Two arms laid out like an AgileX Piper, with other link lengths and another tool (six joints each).
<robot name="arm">
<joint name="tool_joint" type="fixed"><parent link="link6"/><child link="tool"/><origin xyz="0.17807 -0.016 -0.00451" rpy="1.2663 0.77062 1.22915"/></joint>
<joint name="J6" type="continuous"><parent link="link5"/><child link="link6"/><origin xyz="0.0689 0 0.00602" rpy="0 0 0"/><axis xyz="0.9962 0 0.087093"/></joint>
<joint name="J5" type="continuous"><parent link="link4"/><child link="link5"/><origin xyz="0 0 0" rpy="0 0 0"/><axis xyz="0 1 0"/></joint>
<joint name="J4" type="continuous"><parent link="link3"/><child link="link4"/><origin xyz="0.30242 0 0.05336" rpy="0 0 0"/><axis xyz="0.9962 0 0.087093"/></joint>
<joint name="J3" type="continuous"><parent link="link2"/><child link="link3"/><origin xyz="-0.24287 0 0.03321" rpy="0 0 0"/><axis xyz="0 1 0"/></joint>
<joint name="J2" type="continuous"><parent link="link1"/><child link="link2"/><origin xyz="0 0 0" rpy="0 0 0"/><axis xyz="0 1 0"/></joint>
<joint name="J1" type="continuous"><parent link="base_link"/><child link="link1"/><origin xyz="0 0 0.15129" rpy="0 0 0"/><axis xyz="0 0 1"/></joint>
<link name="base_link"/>
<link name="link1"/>
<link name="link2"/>
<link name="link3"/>
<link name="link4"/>
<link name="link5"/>
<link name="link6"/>
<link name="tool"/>
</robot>
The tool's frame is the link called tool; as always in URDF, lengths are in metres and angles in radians. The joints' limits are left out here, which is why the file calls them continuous.
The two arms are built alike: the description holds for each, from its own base.
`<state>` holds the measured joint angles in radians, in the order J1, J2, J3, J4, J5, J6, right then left.
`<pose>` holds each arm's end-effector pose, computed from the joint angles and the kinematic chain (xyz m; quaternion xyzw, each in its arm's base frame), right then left.
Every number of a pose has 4 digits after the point. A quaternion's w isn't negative.
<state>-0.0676 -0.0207 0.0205 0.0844 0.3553 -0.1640 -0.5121 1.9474 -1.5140 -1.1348 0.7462 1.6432</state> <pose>0.2905 -0.0301 0.1500 0.2953 0.6895 0.1660 0.6402 0.4012 -0.4002 0.1397 0.7678 0.3439 -0.1704 0.5130</pose>
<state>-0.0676 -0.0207 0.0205 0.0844 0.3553 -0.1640 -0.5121 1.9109 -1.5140 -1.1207 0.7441 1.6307</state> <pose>0.2905 -0.0301 0.1500 0.2953 0.6895 0.1660 0.6402 0.4016 -0.3988 0.1578 0.7673 0.3370 -0.1598 0.5217</pose>
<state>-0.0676 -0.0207 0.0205 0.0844 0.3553 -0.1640 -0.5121 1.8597 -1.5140 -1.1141 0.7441 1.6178</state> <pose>0.2905 -0.0301 0.1500 0.2953 0.6895 0.1660 0.6402 0.4006 -0.3977 0.1849 0.7634 0.3272 -0.1483 0.5368</pose>
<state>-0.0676 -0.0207 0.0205 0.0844 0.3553 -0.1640 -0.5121 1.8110 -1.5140 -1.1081 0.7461 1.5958</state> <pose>0.2905 -0.0301 0.1500 0.2953 0.6895 0.1660 0.6402 0.3978 -0.3964 0.2106 0.7574 0.3211 -0.1405 0.5508</pose>
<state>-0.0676 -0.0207 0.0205 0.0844 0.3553 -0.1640 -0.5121 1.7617 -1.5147 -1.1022 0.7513 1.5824</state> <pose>0.2905 -0.0301 0.1500 0.2953 0.6895 0.1660 0.6402 0.3934 -0.3944 0.2365 0.7533 0.3106 -0.1318 0.5646</pose>
